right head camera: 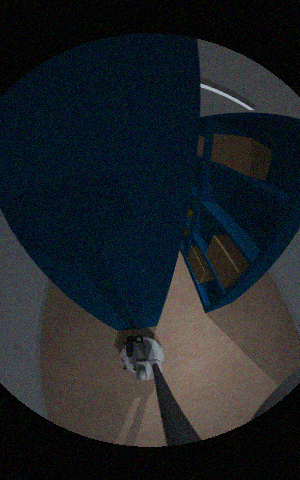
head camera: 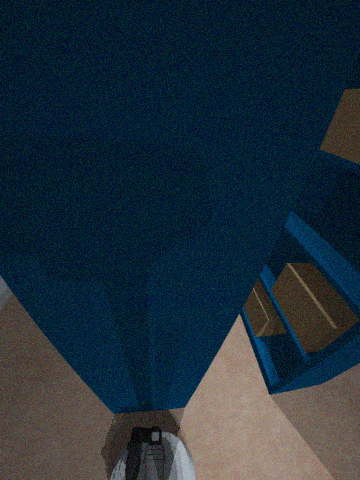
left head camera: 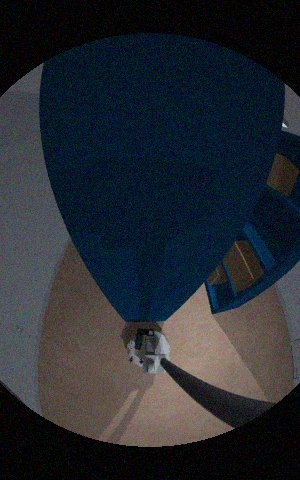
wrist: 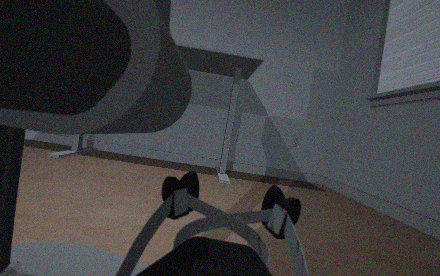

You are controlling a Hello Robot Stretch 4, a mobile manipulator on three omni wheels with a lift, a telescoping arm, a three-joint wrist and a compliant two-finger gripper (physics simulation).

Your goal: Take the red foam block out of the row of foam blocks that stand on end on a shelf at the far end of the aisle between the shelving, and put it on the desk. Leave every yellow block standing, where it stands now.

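Places are measured from the robot's base along level axes (x left, y down, z back), in metres.
Pixels of known places: gripper, fingertip midpoint: (right head camera: pixel 129 370) (left head camera: pixel 135 362) (wrist: pixel 231 194).
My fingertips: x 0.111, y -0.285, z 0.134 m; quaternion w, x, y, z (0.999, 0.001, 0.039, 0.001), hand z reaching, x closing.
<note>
Ahead of a thing's pixels: the offset from my fingertips to its middle. "*": to the spot under its first point. Level surfaces: height alone.
A small yellow patch (right head camera: pixel 190 213), seemingly a yellow block, shows on the right-hand shelving in the right head view, partly hidden behind the near blue panel. The red block cannot be made out in any view. The desk {dy -0.613 m} (wrist: pixel 215 60) stands against the wall in the wrist view, across the floor, with its underside and a pale leg showing. My gripper (wrist: pixel 231 194) is open, with nothing between its fingertips, and is well away from the desk and the blocks.
A dark blue shelving end panel {* dx -0.093, dy -1.163, dz -0.450 m} (head camera: pixel 150 175) (left head camera: pixel 150 150) (right head camera: pixel 100 175) stands very close in front of my base. Beyond it on the right stands more blue shelving (head camera: pixel 320 372) with cardboard boxes {* dx -0.911, dy -0.463, dz -0.734 m} (head camera: pixel 312 305) (left head camera: pixel 243 265) (right head camera: pixel 227 260). A strip of floor {dy +0.313 m} (head camera: pixel 225 380) runs between them.
</note>
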